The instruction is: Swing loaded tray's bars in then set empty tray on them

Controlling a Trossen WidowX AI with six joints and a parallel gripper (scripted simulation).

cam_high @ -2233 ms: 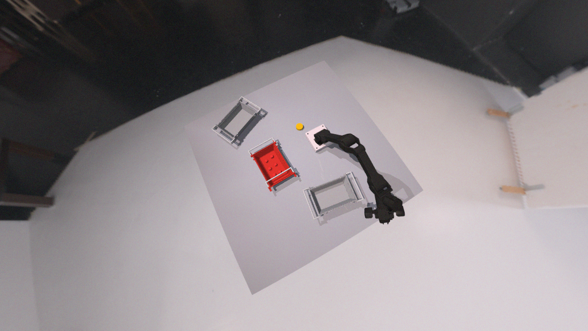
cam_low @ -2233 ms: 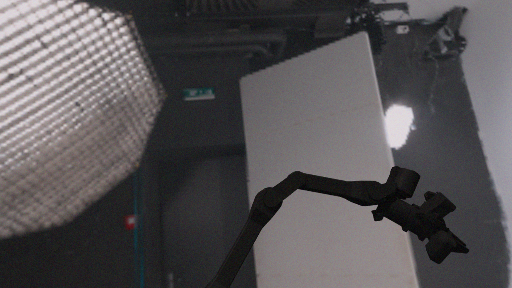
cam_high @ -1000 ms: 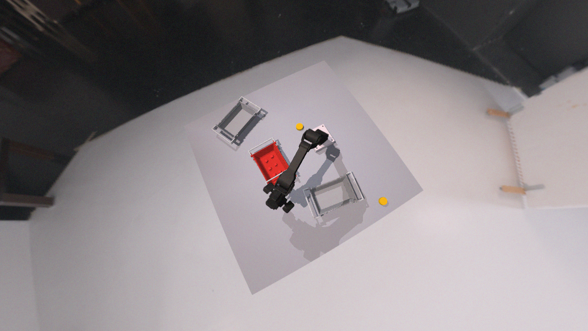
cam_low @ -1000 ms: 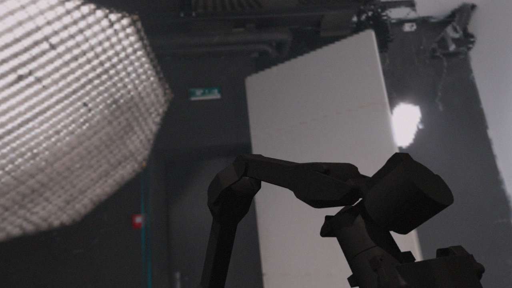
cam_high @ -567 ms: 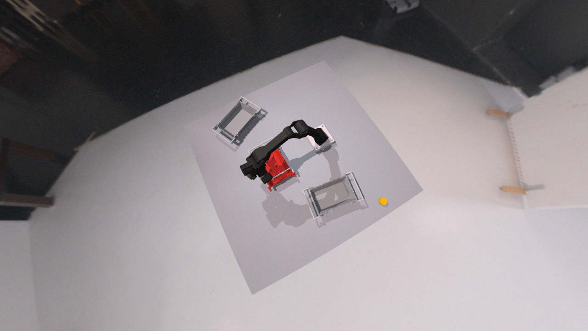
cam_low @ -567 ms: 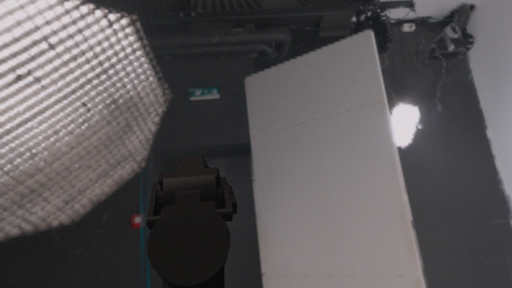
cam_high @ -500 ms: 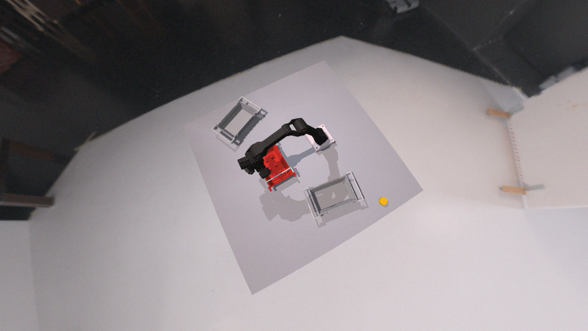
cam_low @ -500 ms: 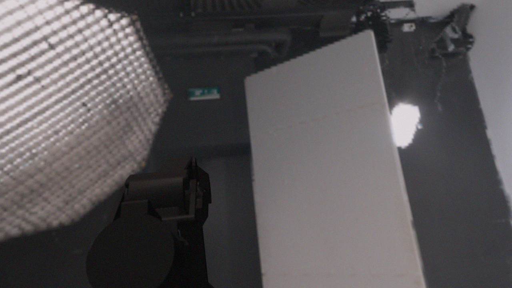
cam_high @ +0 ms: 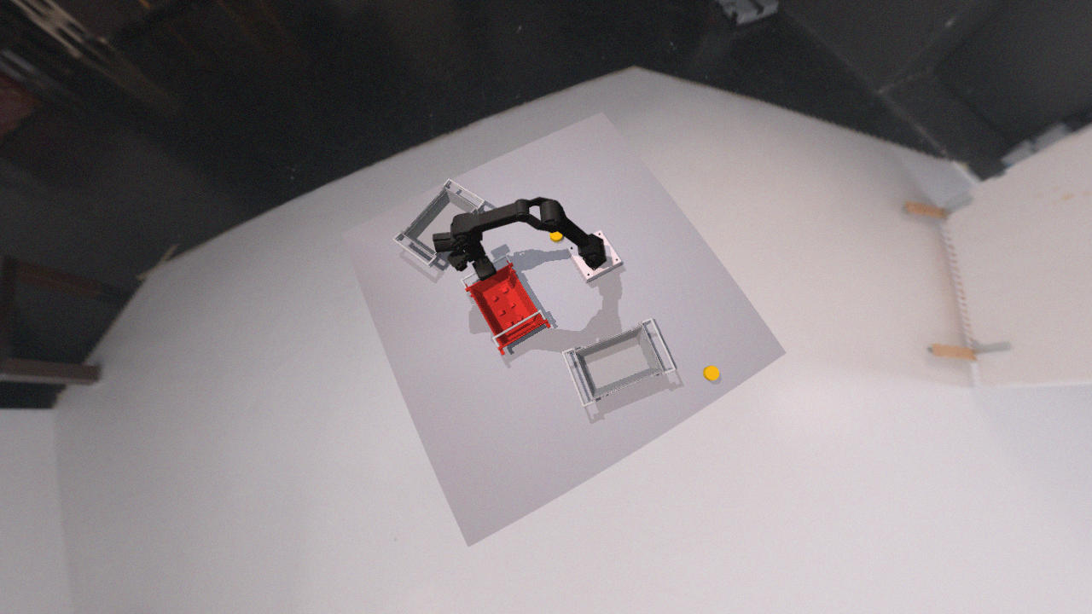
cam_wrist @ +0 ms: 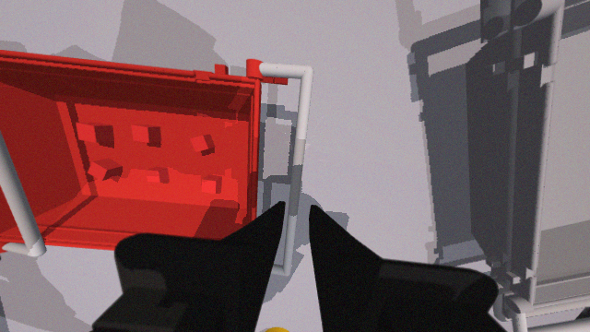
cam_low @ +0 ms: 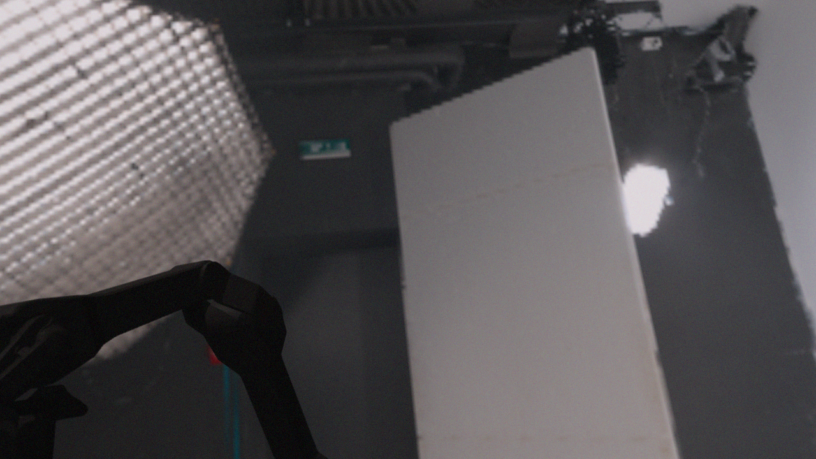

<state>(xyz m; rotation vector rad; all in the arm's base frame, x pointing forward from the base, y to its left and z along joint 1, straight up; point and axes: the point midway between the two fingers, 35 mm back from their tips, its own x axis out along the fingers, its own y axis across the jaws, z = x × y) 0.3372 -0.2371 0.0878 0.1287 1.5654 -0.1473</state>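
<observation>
Right now my gripper tip is 570 mm to the right of the grey tray, 140 mm past it and 50 mm above it.
</observation>
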